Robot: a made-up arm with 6 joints. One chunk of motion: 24 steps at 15 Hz.
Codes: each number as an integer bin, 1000 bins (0 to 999) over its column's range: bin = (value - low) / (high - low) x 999, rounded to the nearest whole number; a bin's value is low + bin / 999 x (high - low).
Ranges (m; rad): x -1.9..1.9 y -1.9..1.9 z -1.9..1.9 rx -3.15..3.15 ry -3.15..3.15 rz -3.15..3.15
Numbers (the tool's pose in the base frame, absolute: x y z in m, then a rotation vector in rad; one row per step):
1: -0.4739 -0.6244 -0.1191 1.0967 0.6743 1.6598
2: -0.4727 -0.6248 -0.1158 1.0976 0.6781 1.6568
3: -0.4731 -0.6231 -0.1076 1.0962 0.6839 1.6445
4: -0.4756 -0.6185 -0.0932 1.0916 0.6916 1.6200
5: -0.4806 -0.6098 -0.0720 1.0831 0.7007 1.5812
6: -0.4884 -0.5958 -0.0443 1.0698 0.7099 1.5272
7: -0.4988 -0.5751 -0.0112 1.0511 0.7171 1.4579
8: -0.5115 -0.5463 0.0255 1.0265 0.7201 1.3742
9: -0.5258 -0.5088 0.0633 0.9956 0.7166 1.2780
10: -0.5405 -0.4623 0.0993 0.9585 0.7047 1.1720
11: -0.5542 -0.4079 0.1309 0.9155 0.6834 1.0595
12: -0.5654 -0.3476 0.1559 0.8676 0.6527 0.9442
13: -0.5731 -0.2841 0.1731 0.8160 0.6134 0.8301
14: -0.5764 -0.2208 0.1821 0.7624 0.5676 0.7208
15: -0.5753 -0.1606 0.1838 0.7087 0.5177 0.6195
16: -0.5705 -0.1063 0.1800 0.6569 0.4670 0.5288
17: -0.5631 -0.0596 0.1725 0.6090 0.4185 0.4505
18: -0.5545 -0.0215 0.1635 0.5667 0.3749 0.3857
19: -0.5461 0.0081 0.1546 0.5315 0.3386 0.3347
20: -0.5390 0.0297 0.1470 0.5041 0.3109 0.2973
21: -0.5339 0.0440 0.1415 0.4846 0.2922 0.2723
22: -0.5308 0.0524 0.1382 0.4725 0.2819 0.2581
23: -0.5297 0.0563 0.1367 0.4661 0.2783 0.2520
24: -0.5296 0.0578 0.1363 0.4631 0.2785 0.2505
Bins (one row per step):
1: 375 335 468 673 606 763
2: 375 335 469 674 607 762
3: 375 336 471 673 608 760
4: 374 337 475 673 609 756
5: 373 339 481 671 611 750
6: 371 343 488 669 612 742
7: 368 348 497 666 613 731
8: 365 356 506 662 614 717
9: 361 366 516 657 613 702
10: 357 378 526 651 611 685
11: 354 392 534 645 608 668
12: 351 408 540 637 603 649
13: 349 425 545 629 597 631
14: 348 441 547 620 590 614
15: 348 457 548 612 582 598
16: 350 472 547 604 574 583
17: 351 484 545 596 566 571
18: 354 494 542 589 559 561
19: 356 502 540 584 553 553
20: 358 507 538 579 549 547
21: 359 511 537 576 546 543
22: 360 513 536 574 544 540
23: 360 514 535 573 544 539
24: 360 515 535 573 544 539

